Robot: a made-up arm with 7 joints. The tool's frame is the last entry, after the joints. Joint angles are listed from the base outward. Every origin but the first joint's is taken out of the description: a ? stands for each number. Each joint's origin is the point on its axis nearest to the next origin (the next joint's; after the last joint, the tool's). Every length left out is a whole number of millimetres.
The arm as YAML. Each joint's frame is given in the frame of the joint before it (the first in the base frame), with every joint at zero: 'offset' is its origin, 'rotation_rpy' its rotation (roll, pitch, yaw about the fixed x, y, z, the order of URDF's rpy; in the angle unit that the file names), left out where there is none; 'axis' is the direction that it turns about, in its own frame. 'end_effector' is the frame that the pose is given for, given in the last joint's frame.
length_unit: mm
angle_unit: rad
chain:
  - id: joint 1
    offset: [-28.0, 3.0, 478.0]
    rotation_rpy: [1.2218, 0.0, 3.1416]
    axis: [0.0, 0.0, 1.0]
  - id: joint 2
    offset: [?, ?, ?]
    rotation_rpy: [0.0, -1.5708, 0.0]
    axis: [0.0, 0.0, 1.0]
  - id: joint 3
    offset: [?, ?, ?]
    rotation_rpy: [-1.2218, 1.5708, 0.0]
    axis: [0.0, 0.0, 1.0]
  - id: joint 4
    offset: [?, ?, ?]
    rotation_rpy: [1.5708, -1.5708, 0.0]
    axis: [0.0, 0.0, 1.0]
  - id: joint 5
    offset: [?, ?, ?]
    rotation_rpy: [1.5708, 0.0, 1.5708]
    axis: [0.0, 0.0, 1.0]
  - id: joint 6
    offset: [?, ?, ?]
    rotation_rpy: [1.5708, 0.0, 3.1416]
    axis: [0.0, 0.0, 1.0]
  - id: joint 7
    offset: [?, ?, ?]
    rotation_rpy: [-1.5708, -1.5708, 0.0]
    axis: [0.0, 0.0, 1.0]
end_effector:
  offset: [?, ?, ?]
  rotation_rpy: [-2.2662, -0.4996, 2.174]
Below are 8 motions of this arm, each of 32 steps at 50 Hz.
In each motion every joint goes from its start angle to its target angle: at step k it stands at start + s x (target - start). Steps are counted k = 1, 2, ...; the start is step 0. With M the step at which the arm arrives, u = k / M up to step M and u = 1 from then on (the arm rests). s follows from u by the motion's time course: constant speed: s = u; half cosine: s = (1 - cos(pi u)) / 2; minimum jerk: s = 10 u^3 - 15 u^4 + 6 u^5.
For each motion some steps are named. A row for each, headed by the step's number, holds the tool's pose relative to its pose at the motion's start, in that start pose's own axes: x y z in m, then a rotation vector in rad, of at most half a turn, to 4 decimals.
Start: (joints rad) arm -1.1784 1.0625 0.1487 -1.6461 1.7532 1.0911 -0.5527
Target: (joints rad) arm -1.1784 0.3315 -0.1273 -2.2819 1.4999 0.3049 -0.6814
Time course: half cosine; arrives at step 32
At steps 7, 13, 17, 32:
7: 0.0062 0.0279 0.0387 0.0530 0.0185 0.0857
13: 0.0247 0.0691 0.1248 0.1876 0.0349 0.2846
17: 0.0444 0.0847 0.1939 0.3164 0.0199 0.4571
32: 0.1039 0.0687 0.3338 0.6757 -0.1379 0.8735

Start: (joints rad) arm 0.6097 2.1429 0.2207 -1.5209 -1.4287 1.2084 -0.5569
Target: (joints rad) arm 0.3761 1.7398 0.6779 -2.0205 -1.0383 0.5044 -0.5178
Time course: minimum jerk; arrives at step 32
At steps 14, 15, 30, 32:
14: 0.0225 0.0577 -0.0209 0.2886 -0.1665 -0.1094
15: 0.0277 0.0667 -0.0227 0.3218 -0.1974 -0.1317
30: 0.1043 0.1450 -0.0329 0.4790 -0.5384 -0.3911
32: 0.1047 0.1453 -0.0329 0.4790 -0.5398 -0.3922

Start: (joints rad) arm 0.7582 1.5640 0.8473 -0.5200 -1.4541 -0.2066 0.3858
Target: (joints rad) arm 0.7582 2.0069 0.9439 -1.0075 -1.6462 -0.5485 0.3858
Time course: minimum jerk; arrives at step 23
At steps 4, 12, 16, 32:
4: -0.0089 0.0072 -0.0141 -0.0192 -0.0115 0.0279
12: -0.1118 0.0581 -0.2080 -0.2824 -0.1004 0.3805
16: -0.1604 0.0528 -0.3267 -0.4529 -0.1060 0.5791
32: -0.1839 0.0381 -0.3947 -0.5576 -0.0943 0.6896

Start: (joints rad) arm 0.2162 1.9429 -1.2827 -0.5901 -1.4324 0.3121 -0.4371
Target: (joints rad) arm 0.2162 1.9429 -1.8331 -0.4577 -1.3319 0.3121 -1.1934
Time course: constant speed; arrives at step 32
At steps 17, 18, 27, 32:
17: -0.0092 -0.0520 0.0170 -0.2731 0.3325 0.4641
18: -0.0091 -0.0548 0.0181 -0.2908 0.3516 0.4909
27: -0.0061 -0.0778 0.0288 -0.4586 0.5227 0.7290
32: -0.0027 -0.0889 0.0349 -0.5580 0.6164 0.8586

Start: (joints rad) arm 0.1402 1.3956 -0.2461 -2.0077 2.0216 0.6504 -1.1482
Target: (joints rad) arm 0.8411 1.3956 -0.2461 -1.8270 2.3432 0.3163 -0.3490
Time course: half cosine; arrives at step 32
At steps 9, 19, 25, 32:
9: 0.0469 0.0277 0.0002 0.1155 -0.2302 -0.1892
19: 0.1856 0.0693 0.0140 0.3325 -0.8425 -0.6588
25: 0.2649 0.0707 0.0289 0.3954 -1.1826 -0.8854
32: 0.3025 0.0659 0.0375 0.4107 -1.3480 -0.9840

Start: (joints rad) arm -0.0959 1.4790 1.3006 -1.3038 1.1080 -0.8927 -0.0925
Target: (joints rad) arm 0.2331 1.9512 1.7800 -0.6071 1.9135 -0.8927 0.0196
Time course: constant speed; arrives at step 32
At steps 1, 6, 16, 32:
1: -0.0044 0.0064 0.0009 -0.0121 -0.0196 0.0011
6: -0.0246 0.0368 0.0077 -0.0689 -0.1262 0.0075
16: -0.0537 0.0886 0.0289 -0.1674 -0.3784 0.0182
32: -0.0569 0.1450 0.0712 -0.3112 -0.8601 0.0085

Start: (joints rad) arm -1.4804 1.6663 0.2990 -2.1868 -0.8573 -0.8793 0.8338
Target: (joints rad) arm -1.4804 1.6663 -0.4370 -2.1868 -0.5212 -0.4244 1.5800
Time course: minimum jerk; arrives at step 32
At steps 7, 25, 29, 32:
7: 0.0032 0.0044 0.0149 0.0517 -0.0923 -0.0467
25: 0.0229 0.0024 0.1957 0.7067 -1.0838 -0.7676
29: 0.0230 -0.0021 0.2096 0.7564 -1.1529 -0.8382
32: 0.0230 -0.0026 0.2111 0.7617 -1.1603 -0.8459

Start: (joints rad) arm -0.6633 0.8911 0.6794 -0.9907 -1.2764 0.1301 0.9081
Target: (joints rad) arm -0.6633 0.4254 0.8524 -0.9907 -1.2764 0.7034 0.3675
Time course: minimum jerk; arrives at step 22
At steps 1, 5, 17, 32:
1: 0.0002 -0.0001 0.0001 -0.0005 0.0001 -0.0003
5: 0.0191 -0.0065 0.0082 -0.0486 0.0143 -0.0306
17: 0.2103 -0.1070 0.0756 -0.4924 0.3872 -0.4089
32: 0.2279 -0.1200 0.0800 -0.5258 0.4437 -0.4485

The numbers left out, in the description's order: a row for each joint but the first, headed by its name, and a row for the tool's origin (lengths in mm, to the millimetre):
joint 2: -19.0 5.0 0.0
joint 3: -135.0 -391.0 0.0
joint 4: -23.0 -3.0 0.0
joint 5: -346.0 -24.0 0.0
joint 6: -1.0 -4.0 0.0
joint 7: 2.0 17.0 0.0
tool: -3.0 -19.0 0.0

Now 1 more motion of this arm.
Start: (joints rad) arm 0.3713 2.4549 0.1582 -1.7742 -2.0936 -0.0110 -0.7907
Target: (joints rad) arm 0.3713 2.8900 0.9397 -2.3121 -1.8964 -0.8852 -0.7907
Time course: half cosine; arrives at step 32
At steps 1, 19, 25, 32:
1: 0.0010 0.0003 0.0007 -0.0008 0.0005 0.0003
19: 0.2782 0.0875 0.0761 -0.2941 0.1902 0.1572
25: 0.3732 0.1198 0.0523 -0.4187 0.2913 0.2696
32: 0.4125 0.1331 0.0328 -0.4739 0.3458 0.3336

